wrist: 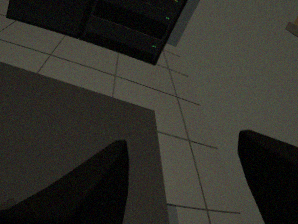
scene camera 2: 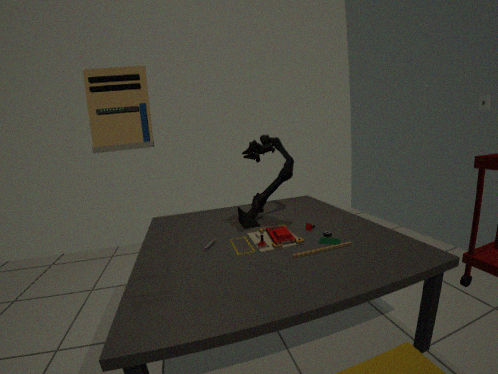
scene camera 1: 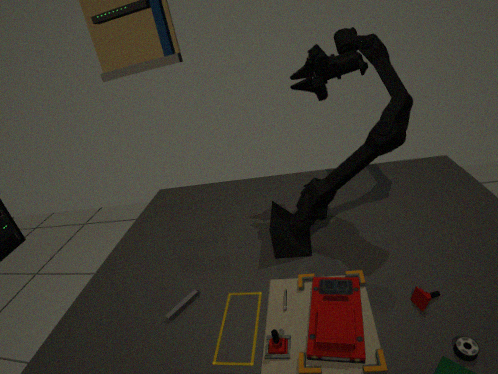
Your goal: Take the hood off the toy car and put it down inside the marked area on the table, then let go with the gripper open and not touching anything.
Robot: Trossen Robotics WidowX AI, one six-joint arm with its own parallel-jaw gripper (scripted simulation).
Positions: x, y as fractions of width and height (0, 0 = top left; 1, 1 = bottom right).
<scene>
In view: the gripper (scene camera 1: 0.58, 0.22).
The gripper also shows in the wrist view (wrist: 0.62, 0.65).
</scene>
